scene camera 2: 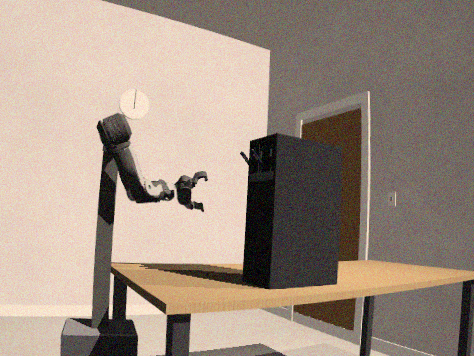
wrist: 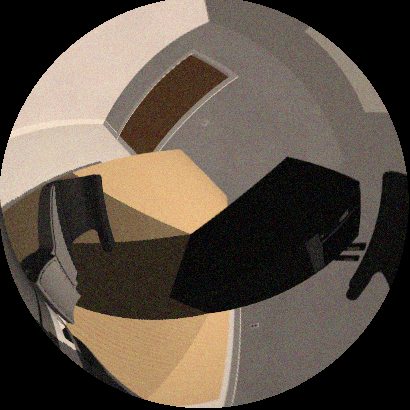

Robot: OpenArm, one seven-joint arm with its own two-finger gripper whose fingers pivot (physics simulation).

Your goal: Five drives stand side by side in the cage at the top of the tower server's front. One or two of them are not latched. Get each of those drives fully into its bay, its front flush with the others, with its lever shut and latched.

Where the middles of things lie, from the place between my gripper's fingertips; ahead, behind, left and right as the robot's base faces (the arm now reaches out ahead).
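Black tower server (scene camera 2: pixel 292 232): my hand 7 cm above it, 20 cm to the left of it, 29 cm short of it.
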